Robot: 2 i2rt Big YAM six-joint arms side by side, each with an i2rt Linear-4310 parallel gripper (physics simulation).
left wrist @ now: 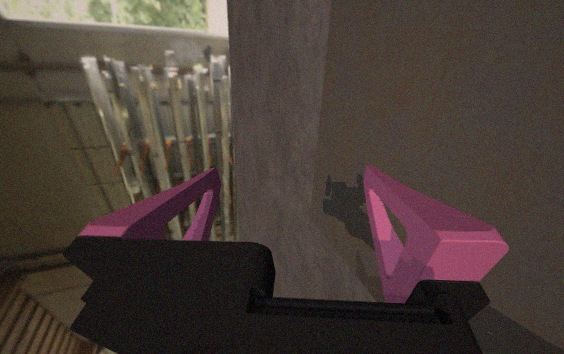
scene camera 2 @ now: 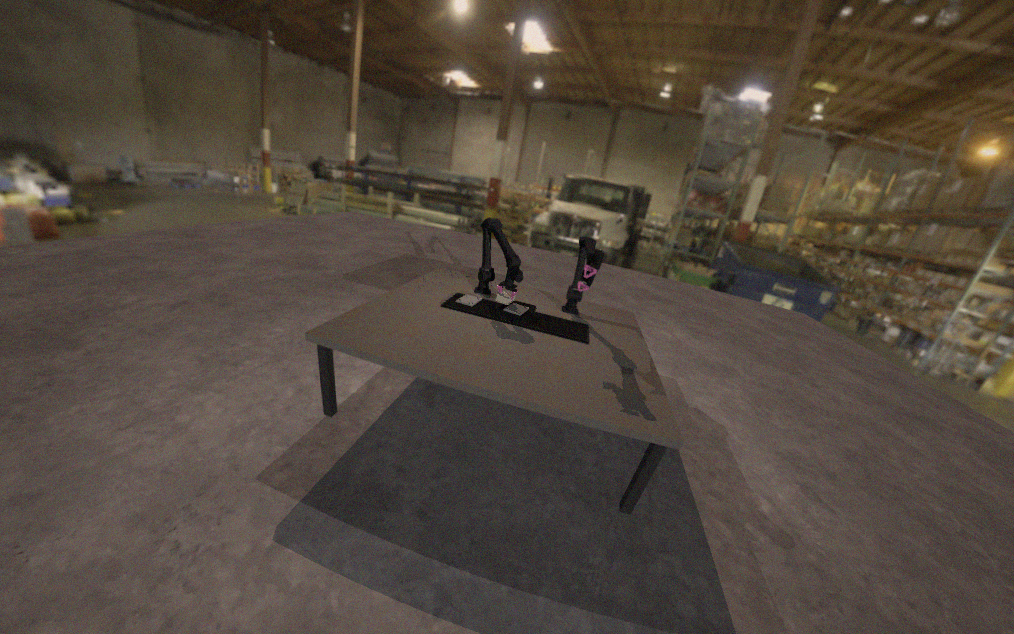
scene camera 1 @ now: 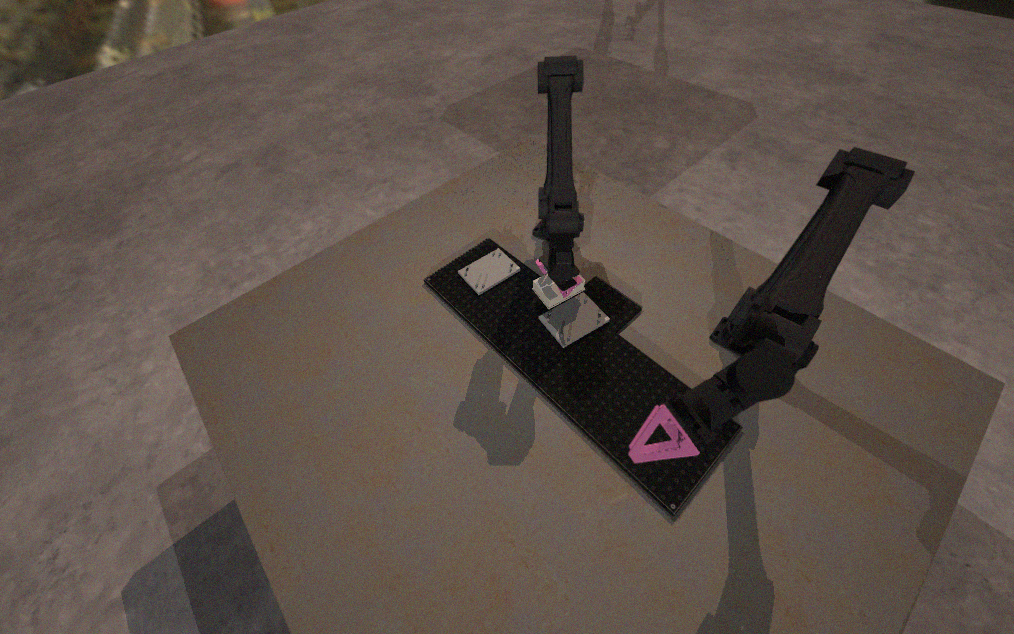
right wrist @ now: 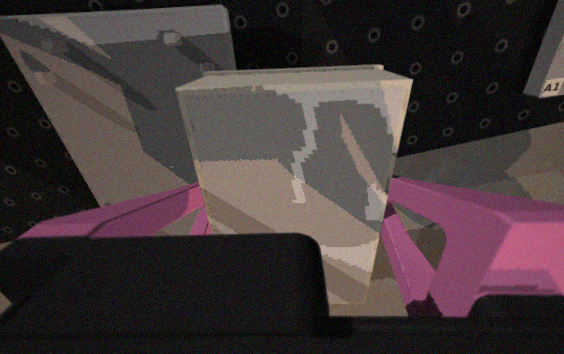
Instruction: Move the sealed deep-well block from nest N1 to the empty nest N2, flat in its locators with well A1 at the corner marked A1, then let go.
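Places are measured from the left arm's base along level axes (x left, y down, z back), in centimetres.
Pixels of known places: left gripper, between the fingertips: (left wrist: 289, 174) (scene camera 2: 582, 284) (scene camera 1: 631, 454); right gripper, between the fingertips: (scene camera 1: 557, 286) (right wrist: 293, 185); left arm's base, origin of its link: (scene camera 2: 569, 311); right arm's base, origin of its link: (scene camera 2: 482, 291).
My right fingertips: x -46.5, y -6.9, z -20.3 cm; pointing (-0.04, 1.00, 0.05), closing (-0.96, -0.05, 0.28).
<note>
Ahead of a thing's pixels: the offset from my right fingertips to its middle. Level surfaces: height alone.
The pale deep-well block @(dx +0.2, dy -0.3, dz +0.7 cm) (scene camera 1: 549, 294) (scene camera 2: 504, 299) (right wrist: 295, 135) is between the fingers of my right gripper (scene camera 1: 557, 279) (scene camera 2: 507, 290) (right wrist: 293, 185), which is shut on it. It is held above the rear edge of the black board, off both nests. One nest plate @(dx +8.6, dy +4.5, dz -3.1 cm) (scene camera 1: 573, 319) (scene camera 2: 516, 308) (right wrist: 115, 120) is close in front of the block; the other nest plate @(dx -23.3, dy +4.5, dz -4.6 cm) (scene camera 1: 489, 270) (scene camera 2: 469, 299) (right wrist: 549, 65) is at the board's far left end, with an A1 label in the right wrist view. Both are empty; N1 and N2 marks are unreadable. My left gripper (scene camera 2: 588, 278) (left wrist: 289, 174) is open and empty.
The black perforated board @(dy +5.6 cm) (scene camera 1: 598, 392) (scene camera 2: 557, 325) lies on the brown table @(dy +6.8 cm) (scene camera 1: 358, 448) (scene camera 2: 463, 351). The left arm's pink fingers overlap the board's right end in scene camera 1. Arm shadows cross the table.
</note>
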